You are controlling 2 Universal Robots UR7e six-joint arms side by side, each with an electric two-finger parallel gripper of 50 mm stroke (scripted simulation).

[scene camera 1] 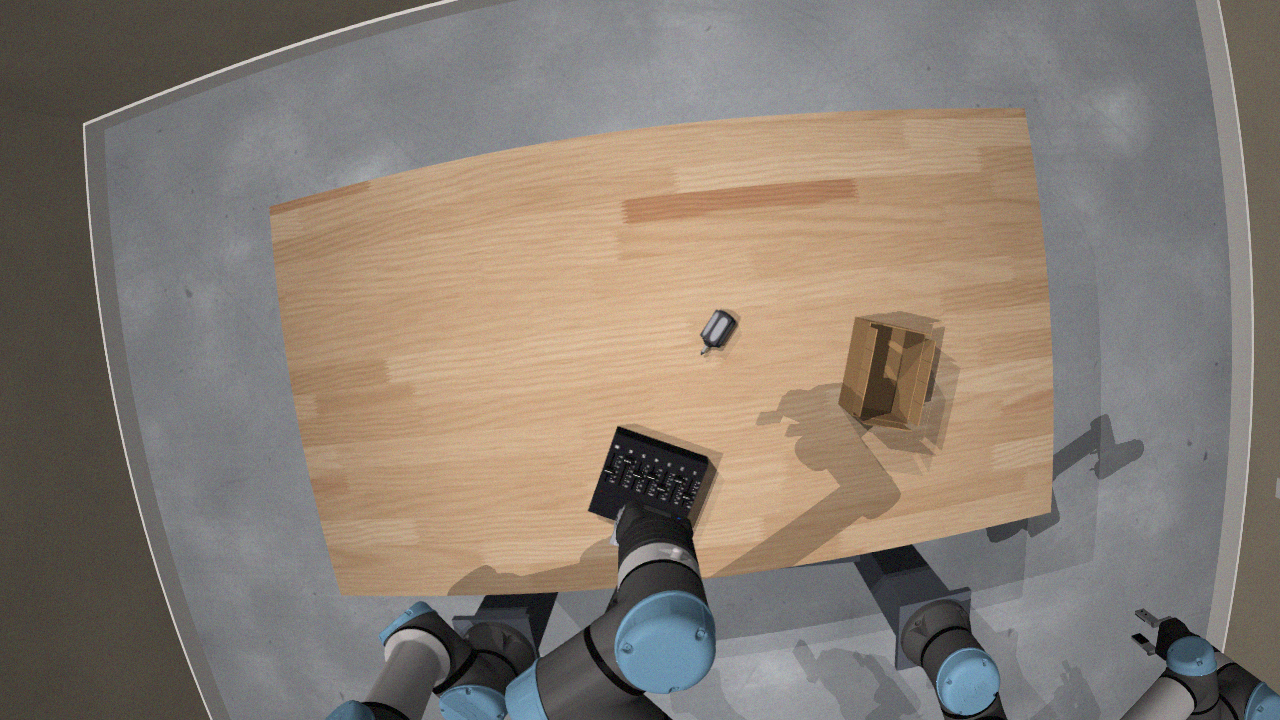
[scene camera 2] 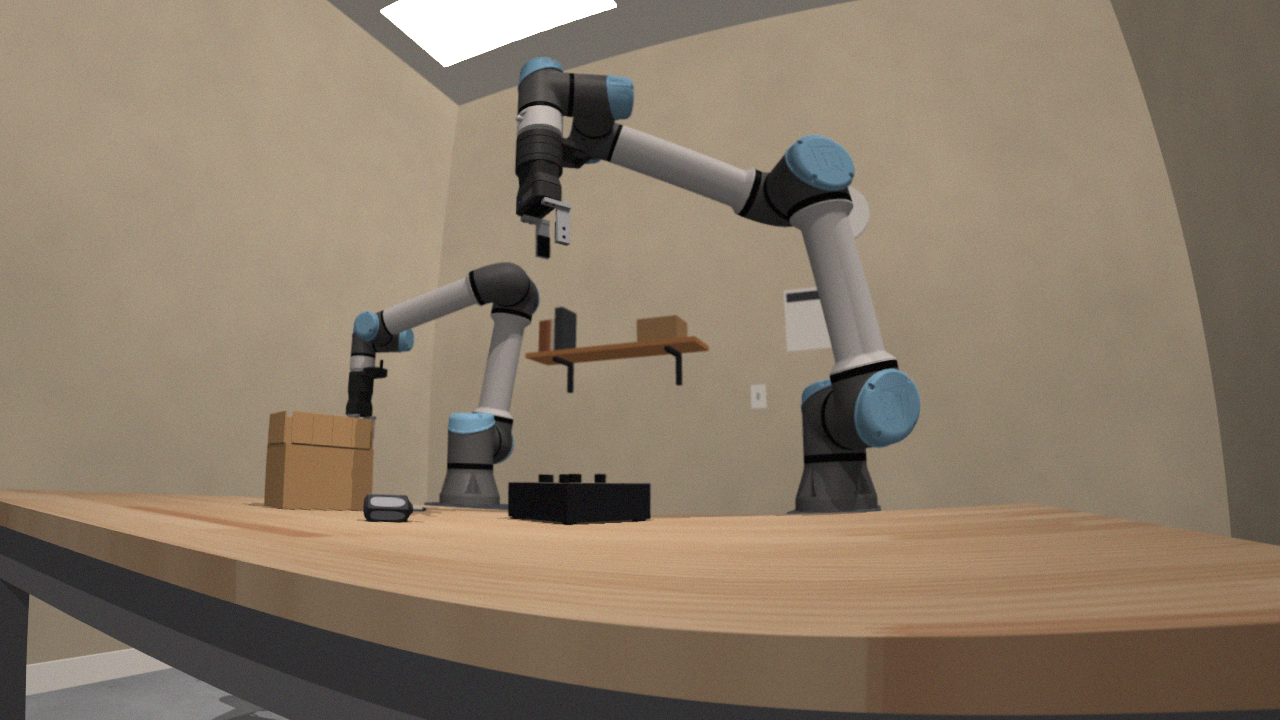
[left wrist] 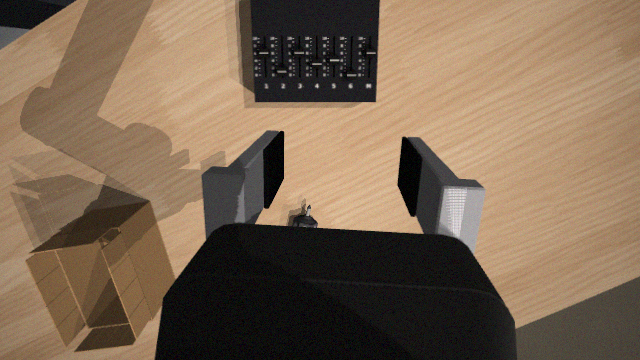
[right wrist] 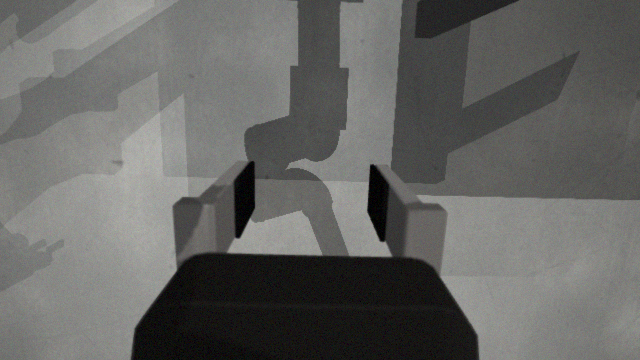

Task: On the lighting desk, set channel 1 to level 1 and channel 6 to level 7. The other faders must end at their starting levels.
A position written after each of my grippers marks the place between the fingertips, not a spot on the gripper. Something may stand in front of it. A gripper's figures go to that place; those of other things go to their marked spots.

Labels:
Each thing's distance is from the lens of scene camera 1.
my left gripper (scene camera 1: pixel 643 525): 85 cm
my right gripper (scene camera 1: pixel 1137 623): 154 cm

